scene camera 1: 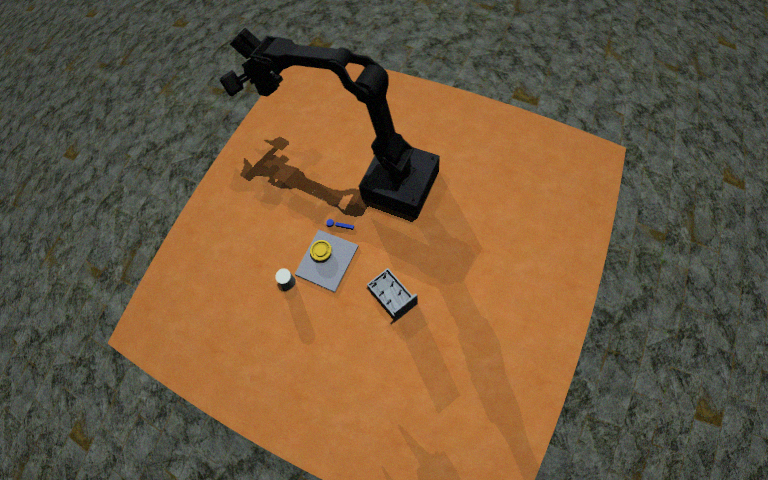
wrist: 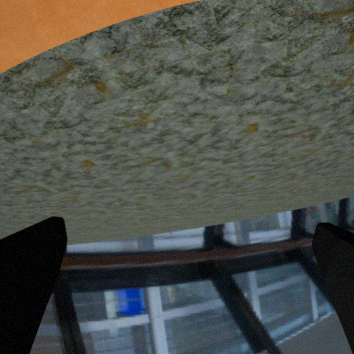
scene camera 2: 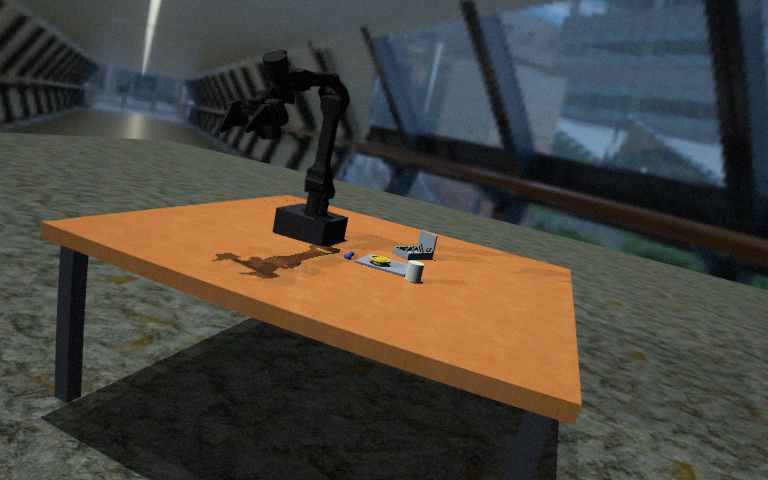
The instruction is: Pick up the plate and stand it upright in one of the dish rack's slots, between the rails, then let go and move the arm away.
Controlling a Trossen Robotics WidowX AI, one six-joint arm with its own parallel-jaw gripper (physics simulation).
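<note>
The yellow plate (scene camera 1: 320, 250) (scene camera 2: 379, 260) lies flat, face up, over the grey board (scene camera 1: 327, 281) (scene camera 2: 396, 270), near one end of it. A dark patch shows under its rim in the second scene view. The grey dish rack (scene camera 1: 405, 307) (scene camera 2: 428, 244) stands on the table beside the board, with a tall panel at one end and short dark rails inside; the rails are too small to make out each slot. My gripper (scene camera 1: 249, 84) (scene camera 2: 249, 120) (wrist: 194, 235) is open and empty, high above the table's far left side and well away from the plate and rack.
A white cylinder (scene camera 1: 284, 279) (scene camera 2: 414, 271) stands upright close to the board. A small blue object (scene camera 1: 343, 225) (scene camera 2: 349, 255) lies between the board and the arm's black base (scene camera 1: 390, 198) (scene camera 2: 305, 227). The table edge (wrist: 100, 30) shows in the wrist view.
</note>
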